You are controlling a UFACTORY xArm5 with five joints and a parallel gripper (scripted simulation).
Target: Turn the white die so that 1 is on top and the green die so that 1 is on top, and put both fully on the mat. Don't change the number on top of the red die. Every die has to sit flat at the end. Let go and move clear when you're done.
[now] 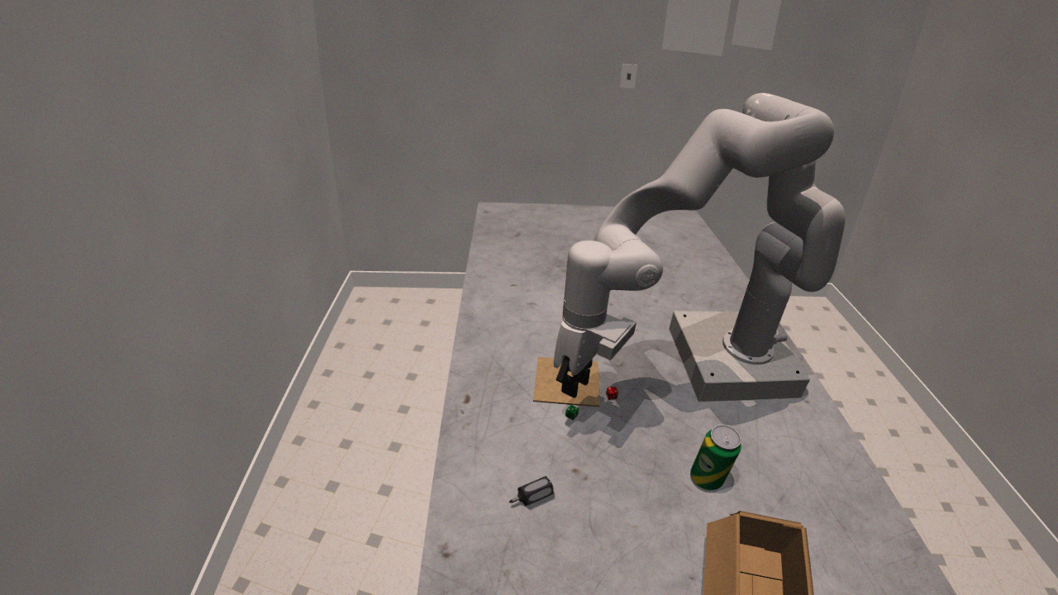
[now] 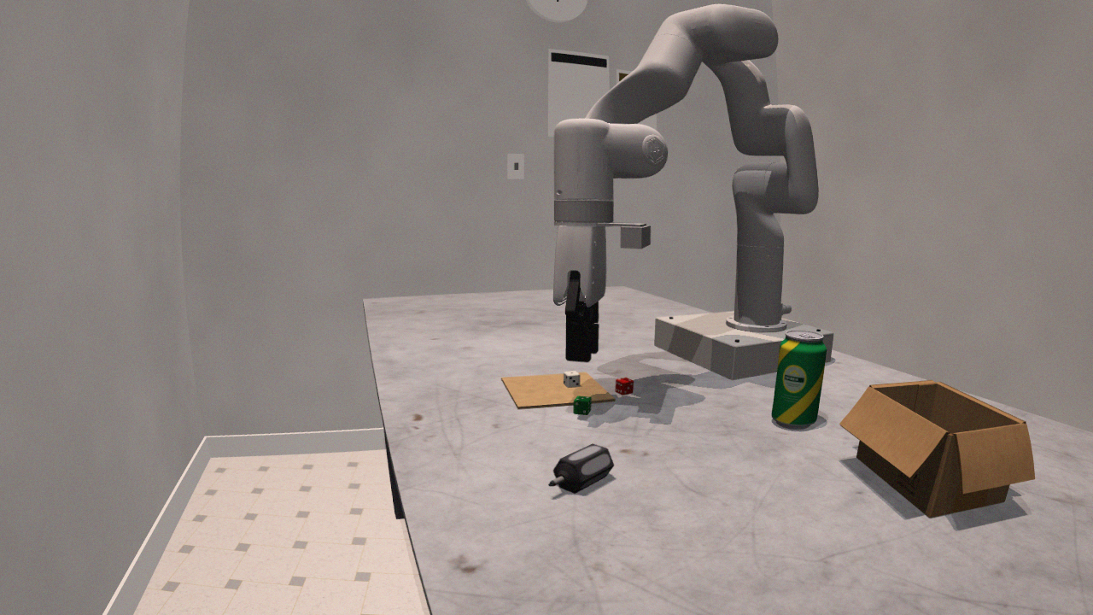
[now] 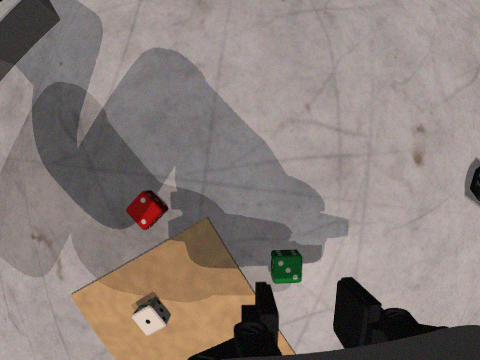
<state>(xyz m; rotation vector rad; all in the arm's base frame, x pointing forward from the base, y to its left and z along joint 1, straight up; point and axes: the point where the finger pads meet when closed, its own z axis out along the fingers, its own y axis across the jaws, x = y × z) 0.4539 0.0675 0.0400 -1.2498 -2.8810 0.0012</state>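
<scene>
Right now my hand is 9 cm above the green die. The rest, counted from my hand: tan mat (2 cm behind, 10 cm to the right, 10 cm below); then red die (10 cm behind, 4 cm to the right, 9 cm below); then white die (5 cm behind, 10 cm to the right, 8 cm below).
</scene>
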